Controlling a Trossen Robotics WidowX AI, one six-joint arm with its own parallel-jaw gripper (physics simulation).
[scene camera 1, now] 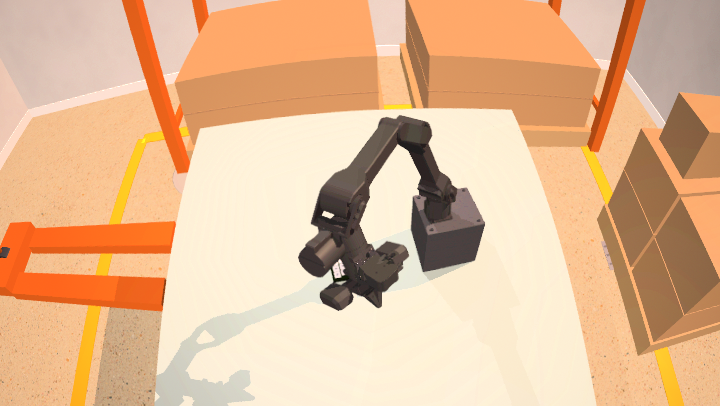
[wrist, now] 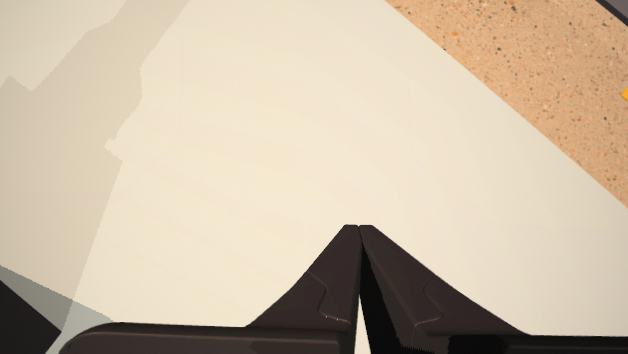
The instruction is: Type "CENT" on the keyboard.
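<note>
The keyboard shows as a small patch of white keys with a dark green edge, below the arm's wrist in the scene view. The arm covers the rest of it, and the letters cannot be read. The keyboard does not show in the wrist view. My gripper is shut and empty, its two fingertips together. In the scene view its fingers point down toward the front, to the right of the visible keyboard patch. In the wrist view bare table top lies beyond the fingertips.
The pale table carries the arm's dark box base, right of the gripper. The table's edge runs diagonally at the upper right of the wrist view, with speckled floor beyond. Large cartons stand behind the table.
</note>
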